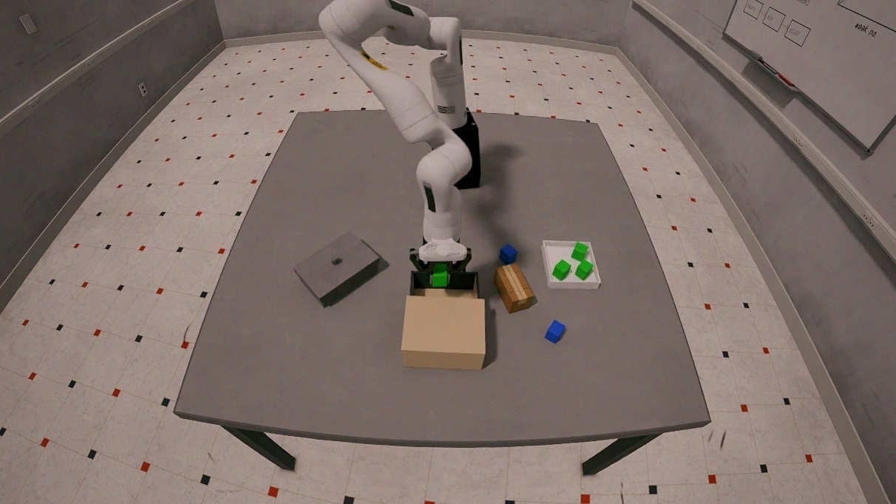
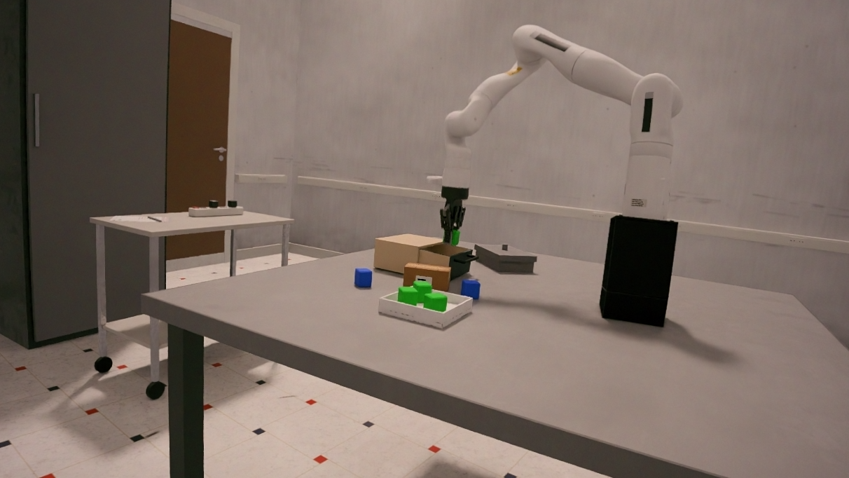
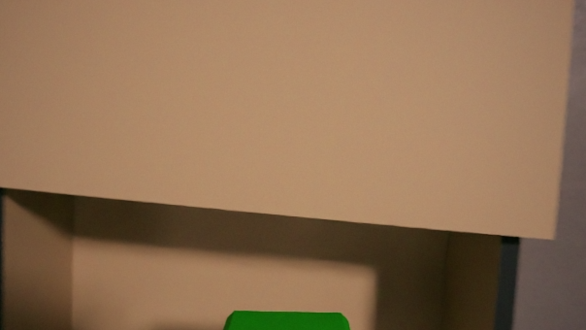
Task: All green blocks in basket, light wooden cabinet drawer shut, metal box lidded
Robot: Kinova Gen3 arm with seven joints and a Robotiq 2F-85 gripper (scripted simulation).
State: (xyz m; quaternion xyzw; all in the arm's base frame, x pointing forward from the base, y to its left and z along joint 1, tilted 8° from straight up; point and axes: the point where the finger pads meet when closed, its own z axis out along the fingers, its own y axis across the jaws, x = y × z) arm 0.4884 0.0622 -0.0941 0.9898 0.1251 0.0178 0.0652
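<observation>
Now: the white basket 33 cm to the left of my hand, 19 cm behind it and 10 cm below it. From my hand the other things lie so: light wooden cabinet (7 cm below, 6 cm ahead, 2 cm to the left); then brown cardboard box (18 cm to the left, 7 cm below, 7 cm behind); then drawer (7 cm below, 1 cm to the left, 1 cm ahead).
</observation>
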